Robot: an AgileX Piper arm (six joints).
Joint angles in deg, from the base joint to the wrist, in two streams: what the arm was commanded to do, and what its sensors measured. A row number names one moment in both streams.
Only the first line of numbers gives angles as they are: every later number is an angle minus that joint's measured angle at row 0.
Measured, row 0:
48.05 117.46 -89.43 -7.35 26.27 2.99
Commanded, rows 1 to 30:
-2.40 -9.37 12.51 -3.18 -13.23 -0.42
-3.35 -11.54 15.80 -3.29 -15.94 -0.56
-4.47 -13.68 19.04 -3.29 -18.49 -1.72
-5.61 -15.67 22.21 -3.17 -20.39 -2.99
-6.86 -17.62 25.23 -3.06 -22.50 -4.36
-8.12 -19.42 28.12 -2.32 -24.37 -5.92
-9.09 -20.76 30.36 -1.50 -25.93 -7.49
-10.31 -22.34 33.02 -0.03 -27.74 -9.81
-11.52 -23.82 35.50 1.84 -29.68 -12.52
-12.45 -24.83 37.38 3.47 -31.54 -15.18
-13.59 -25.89 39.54 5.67 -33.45 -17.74
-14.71 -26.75 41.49 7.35 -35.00 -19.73
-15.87 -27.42 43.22 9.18 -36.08 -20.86
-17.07 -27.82 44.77 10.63 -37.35 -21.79
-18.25 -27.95 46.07 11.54 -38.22 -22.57
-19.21 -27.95 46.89 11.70 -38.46 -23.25
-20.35 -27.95 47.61 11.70 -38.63 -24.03
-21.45 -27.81 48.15 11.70 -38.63 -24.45
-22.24 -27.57 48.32 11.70 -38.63 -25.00
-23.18 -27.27 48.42 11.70 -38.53 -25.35
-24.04 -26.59 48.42 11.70 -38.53 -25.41
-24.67 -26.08 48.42 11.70 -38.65 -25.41
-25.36 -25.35 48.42 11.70 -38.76 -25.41
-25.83 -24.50 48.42 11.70 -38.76 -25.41
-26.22 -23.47 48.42 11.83 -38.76 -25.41
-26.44 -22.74 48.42 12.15 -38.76 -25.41
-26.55 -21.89 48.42 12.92 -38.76 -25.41
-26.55 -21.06 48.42 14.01 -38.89 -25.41
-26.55 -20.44 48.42 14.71 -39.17 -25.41
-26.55 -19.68 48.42 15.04 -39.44 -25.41
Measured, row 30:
-26.16 -22.08 48.29 12.92 -37.77 -24.92
